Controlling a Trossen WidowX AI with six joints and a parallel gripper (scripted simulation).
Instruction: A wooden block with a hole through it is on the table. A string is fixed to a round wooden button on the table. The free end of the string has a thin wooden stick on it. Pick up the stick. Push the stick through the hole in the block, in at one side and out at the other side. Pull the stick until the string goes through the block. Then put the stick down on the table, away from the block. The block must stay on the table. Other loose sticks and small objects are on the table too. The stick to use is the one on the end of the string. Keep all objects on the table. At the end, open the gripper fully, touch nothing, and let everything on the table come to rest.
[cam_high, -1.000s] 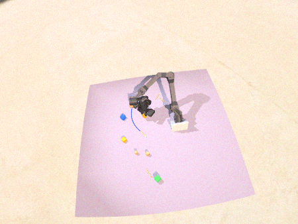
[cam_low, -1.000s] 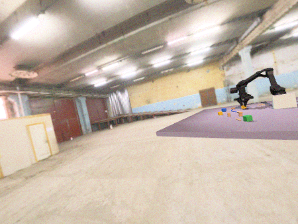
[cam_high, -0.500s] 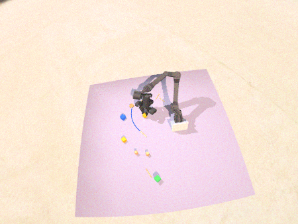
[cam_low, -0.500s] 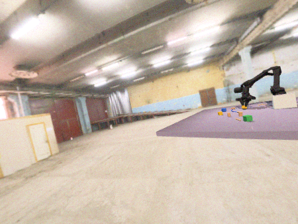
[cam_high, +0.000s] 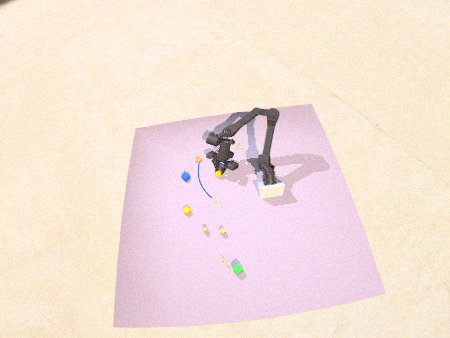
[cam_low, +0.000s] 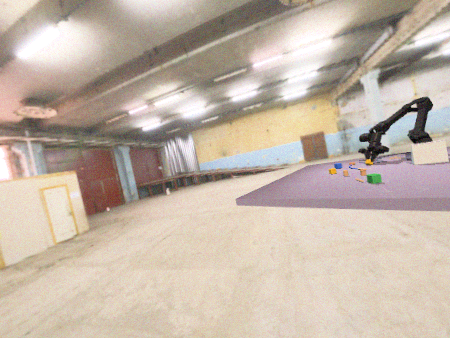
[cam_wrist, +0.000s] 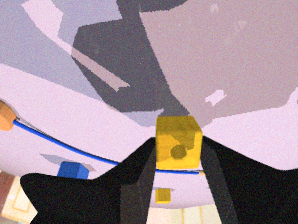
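My gripper tip is now 3 cm short of the thin wooden stick, 16 cm to the right of it and 2 cm above it. The rest, counted from my gripper tip: yellow cube (right at my gripper tip); then blue cube (20 cm ahead); then round wooden button (13 cm ahead, 12 cm to the right, 2 cm below).
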